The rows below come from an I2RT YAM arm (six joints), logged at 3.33 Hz.
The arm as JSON. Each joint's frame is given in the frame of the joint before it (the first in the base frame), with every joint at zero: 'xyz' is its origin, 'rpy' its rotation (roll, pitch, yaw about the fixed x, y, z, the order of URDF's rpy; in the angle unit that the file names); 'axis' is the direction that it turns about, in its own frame. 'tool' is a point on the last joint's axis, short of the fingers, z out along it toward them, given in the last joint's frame.
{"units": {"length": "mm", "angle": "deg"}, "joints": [
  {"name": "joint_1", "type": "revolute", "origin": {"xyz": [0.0, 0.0, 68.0], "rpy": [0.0, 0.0, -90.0]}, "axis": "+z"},
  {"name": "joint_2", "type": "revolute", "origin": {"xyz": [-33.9, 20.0, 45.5], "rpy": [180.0, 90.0, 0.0]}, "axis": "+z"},
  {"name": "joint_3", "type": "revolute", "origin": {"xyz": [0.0, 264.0, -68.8], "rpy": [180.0, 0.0, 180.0]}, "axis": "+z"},
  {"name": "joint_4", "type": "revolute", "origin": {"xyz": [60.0, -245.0, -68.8], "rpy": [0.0, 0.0, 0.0]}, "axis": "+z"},
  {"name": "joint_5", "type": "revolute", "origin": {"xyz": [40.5, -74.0, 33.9], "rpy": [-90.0, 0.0, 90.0]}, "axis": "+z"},
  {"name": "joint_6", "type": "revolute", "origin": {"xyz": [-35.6, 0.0, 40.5], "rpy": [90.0, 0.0, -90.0]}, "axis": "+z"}
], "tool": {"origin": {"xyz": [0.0, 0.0, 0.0], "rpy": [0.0, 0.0, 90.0]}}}
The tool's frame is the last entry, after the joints.
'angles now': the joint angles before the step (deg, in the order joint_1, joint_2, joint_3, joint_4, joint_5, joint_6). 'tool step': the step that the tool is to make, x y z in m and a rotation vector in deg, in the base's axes. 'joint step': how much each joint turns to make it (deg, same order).
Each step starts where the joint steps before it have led.
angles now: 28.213 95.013 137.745 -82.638 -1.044 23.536
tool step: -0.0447 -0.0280 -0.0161 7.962 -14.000 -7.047
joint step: 0.010 -23.225 -34.023 26.789 5.764 4.053
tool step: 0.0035 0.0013 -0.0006 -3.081 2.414 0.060
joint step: -0.038 2.086 2.905 -4.274 0.593 -1.467
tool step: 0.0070 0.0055 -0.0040 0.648 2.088 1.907
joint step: 0.013 1.531 0.493 -0.531 -2.405 0.481
